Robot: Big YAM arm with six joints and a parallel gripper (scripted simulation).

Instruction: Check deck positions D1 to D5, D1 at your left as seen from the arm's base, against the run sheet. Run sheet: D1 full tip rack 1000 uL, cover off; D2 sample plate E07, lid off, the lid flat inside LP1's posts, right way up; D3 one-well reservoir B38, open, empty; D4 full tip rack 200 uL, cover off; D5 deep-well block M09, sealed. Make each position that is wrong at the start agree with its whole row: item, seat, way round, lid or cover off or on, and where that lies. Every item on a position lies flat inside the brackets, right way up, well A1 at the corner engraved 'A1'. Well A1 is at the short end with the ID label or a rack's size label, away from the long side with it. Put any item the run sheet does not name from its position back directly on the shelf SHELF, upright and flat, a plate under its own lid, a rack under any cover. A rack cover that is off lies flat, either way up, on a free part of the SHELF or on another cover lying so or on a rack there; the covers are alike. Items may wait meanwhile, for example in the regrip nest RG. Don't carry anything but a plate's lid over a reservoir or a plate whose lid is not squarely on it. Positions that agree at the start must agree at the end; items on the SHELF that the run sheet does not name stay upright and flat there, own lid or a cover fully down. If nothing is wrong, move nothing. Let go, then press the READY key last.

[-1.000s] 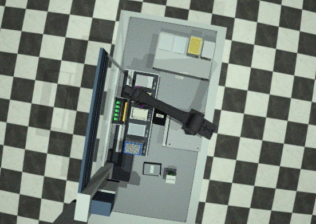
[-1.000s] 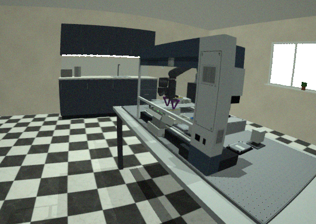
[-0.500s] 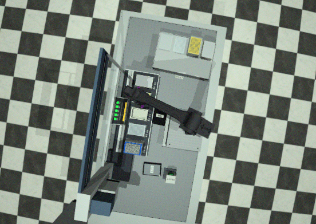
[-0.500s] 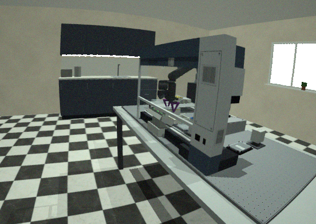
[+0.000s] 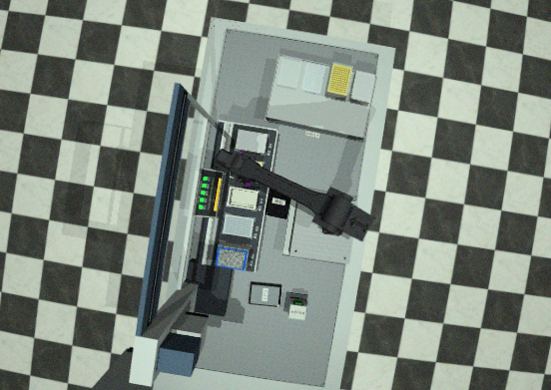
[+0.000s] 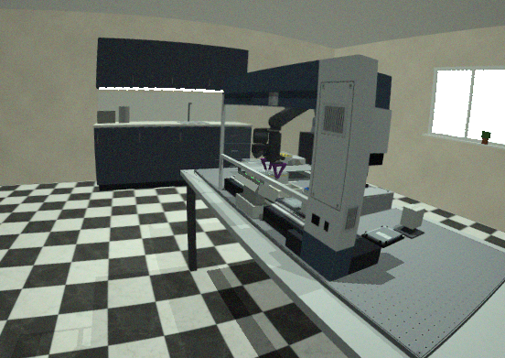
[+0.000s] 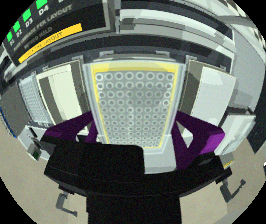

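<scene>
The yellow-framed tip rack lies 1 cm to the right of my hand, 1 cm below it and 1 cm behind it. From my hand the other things lie so: cream reservoir 12 cm to the left, 5 cm below, 1 cm ahead; then clear rack cover 1 cm above; then white-topped block 12 cm to the right, 4 cm below, 1 cm behind.
</scene>
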